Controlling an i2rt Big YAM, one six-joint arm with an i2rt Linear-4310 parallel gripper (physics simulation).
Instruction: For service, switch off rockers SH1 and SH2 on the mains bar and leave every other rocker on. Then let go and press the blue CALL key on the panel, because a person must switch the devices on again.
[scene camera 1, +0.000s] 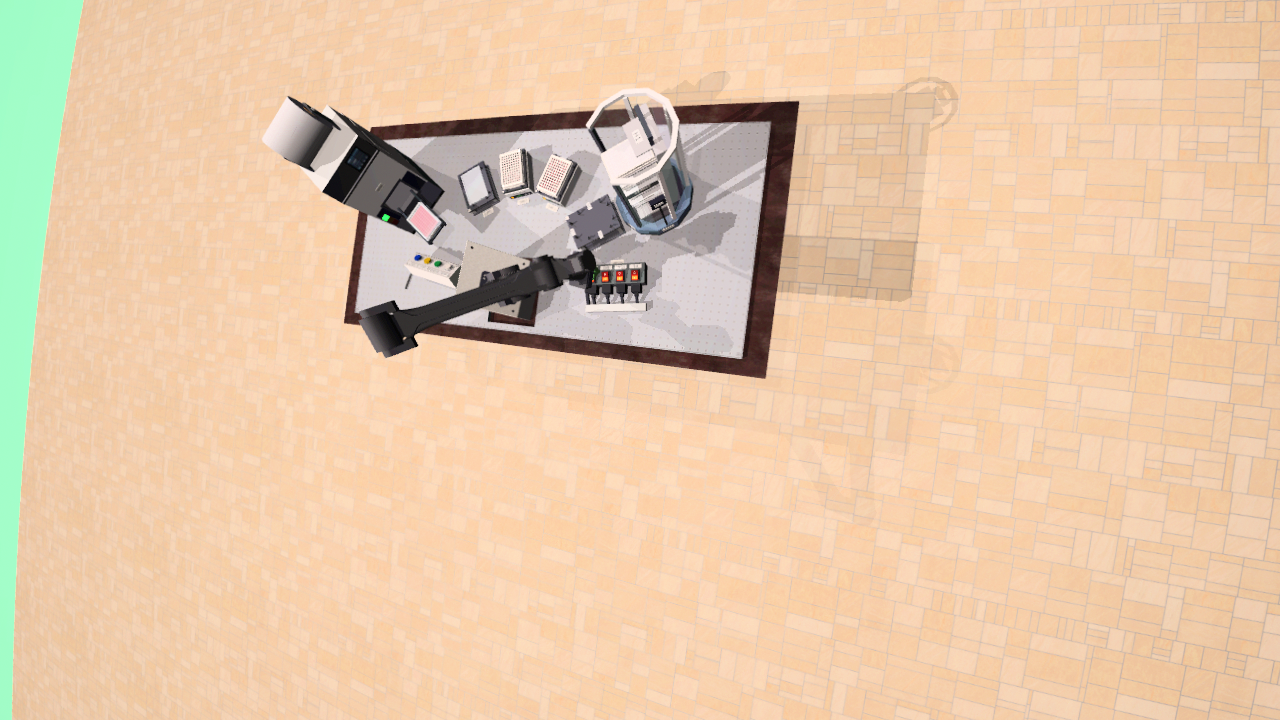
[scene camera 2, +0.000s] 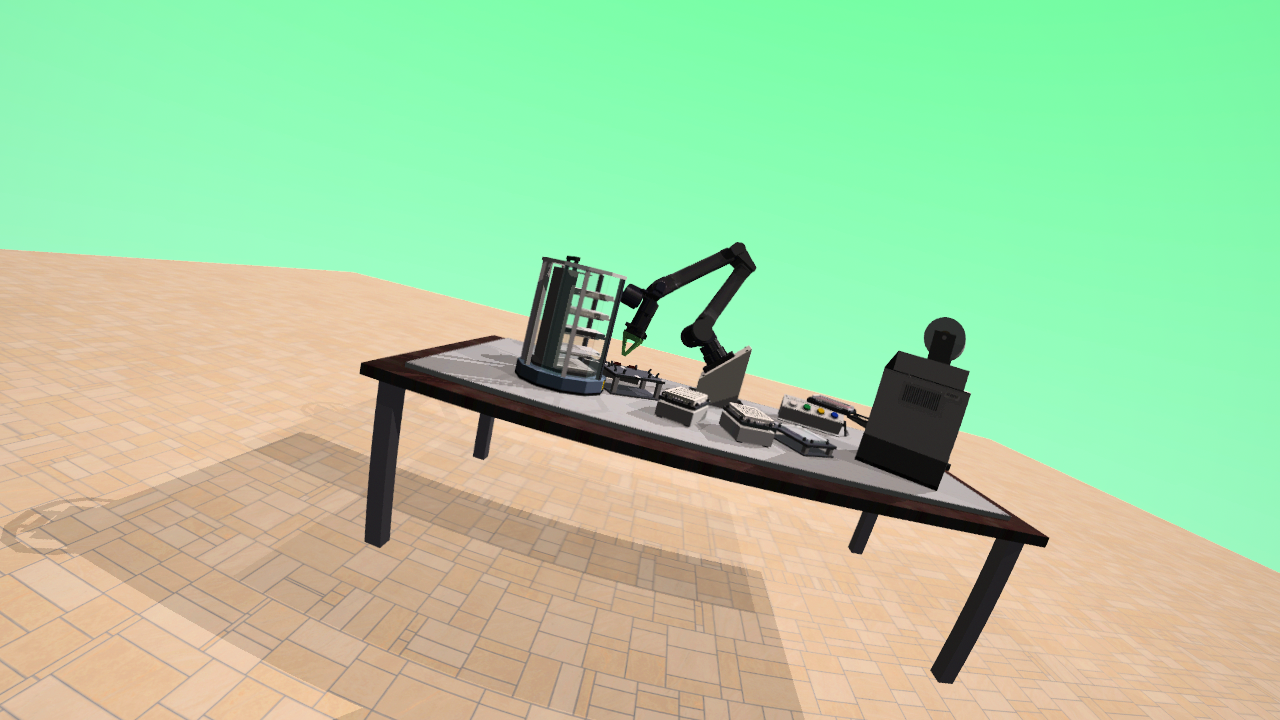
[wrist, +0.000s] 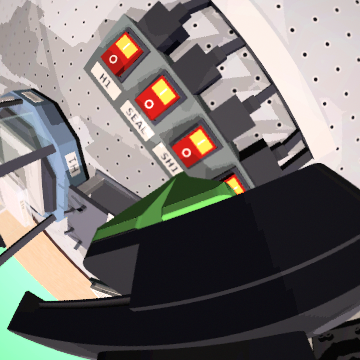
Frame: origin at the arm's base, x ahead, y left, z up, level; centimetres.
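Seen in the pictures: gripper, fingertip midpoint: (scene camera 1: 598, 271) (scene camera 2: 623, 355) (wrist: 182, 179); arm's base, link origin: (scene camera 2: 719, 363) (wrist: 343, 359).
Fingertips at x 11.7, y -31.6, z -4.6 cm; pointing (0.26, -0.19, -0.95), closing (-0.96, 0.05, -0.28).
Observation:
Pixels of each thing's top centre, then the offset from my fingertips to it.
- grey mains bar, top centre: (wrist: 206, 96) (scene camera 1: 611, 285) (scene camera 2: 610, 358) dy -4.5, dx -3.5, dz -2.5 cm
- SH1 rocker, top centre: (wrist: 191, 148) (scene camera 1: 604, 276) dy -1.4, dx -0.8, dz -2.5 cm
- SEAL, top centre: (wrist: 153, 98) dy -6.3, dx +0.2, dz -2.5 cm
- fourth rocker, top centre: (wrist: 225, 194) dy +3.5, dx -1.8, dz -2.5 cm
- key panel, top centre: (scene camera 2: 814, 403) (scene camera 1: 427, 266) dy +67.2, dx -8.3, dz +0.6 cm
- grey device, top centre: (wrist: 103, 253) (scene camera 2: 634, 367) (scene camera 1: 590, 219) dy +6.6, dx +16.2, dz -0.2 cm
- black machine, top centre: (scene camera 2: 946, 319) (scene camera 1: 277, 122) dy +91.4, dx +20.4, dz +37.8 cm
The grey mains bar (scene camera 1: 617, 279) (wrist: 136, 76) lies on the table with four red rockers in a row. In the wrist view the labels read H1, SEAL and SH1. The SH1 rocker (wrist: 193, 146) shows its yellow I half lit, like H1 (wrist: 119, 53) and SEAL (wrist: 157, 96). The fourth rocker (wrist: 233, 183) is mostly hidden behind my green fingertips, and its label is hidden. My gripper (wrist: 182, 179) (scene camera 1: 589, 265) (scene camera 2: 630, 343) is shut and empty, and hangs just above that end of the bar. The key panel (scene camera 1: 433, 266) (scene camera 2: 810, 413) sits to the left near the arm's base.
A round carousel rack on a blue base (scene camera 1: 680, 203) (scene camera 2: 555, 380) (wrist: 61, 143) stands close behind the bar. A grey device (scene camera 1: 595, 222) lies between them. Small trays (scene camera 1: 515, 170), a black machine (scene camera 1: 366, 170) (scene camera 2: 913, 416) and a grey wedge (scene camera 2: 726, 376) stand further left.

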